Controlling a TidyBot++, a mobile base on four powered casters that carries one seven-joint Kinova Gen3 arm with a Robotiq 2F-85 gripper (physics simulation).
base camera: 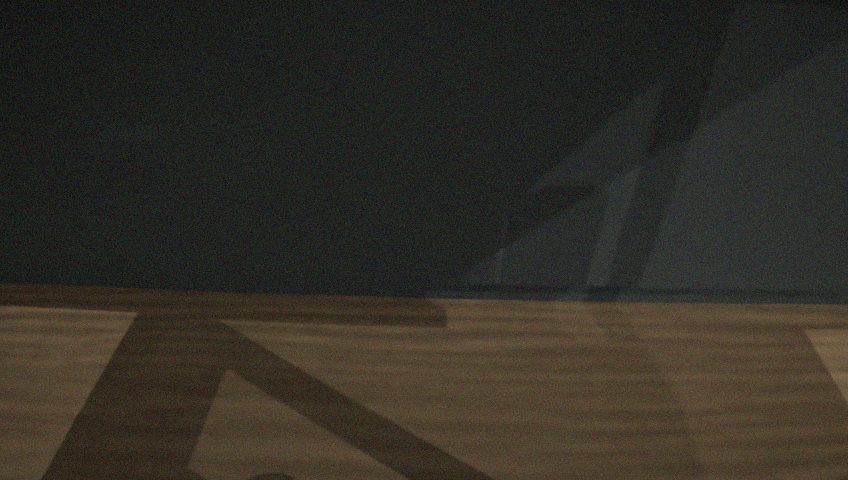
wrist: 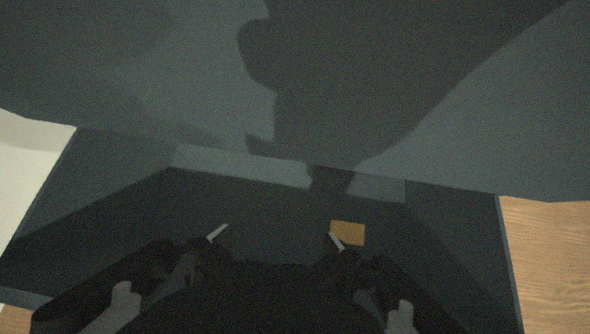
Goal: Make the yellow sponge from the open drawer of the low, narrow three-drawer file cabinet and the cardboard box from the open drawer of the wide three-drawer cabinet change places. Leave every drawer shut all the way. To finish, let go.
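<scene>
A small amber-yellow block point(wrist: 348, 232), which looks like the yellow sponge, lies in an open dark blue-grey drawer point(wrist: 506, 250) in the wrist view. My gripper point(wrist: 278, 239) is open and empty, pointing into or over the drawer. The block shows just beyond the right fingertip, which overlaps its lower left corner; their height difference is hard to judge. The cabinet front point(wrist: 450, 135) point(base camera: 238, 178) rises behind the drawer and fills the upper part of the base camera view. The gripper hides the near middle of the drawer. The cardboard box does not show in either view.
Wooden floor point(base camera: 535, 368) point(wrist: 550, 260) runs along the cabinet's foot and right of the drawer. A pale surface point(wrist: 30, 165) stands left of the drawer. The drawer's side walls flank the gripper. Arm-shaped shadows cross the floor and cabinet front.
</scene>
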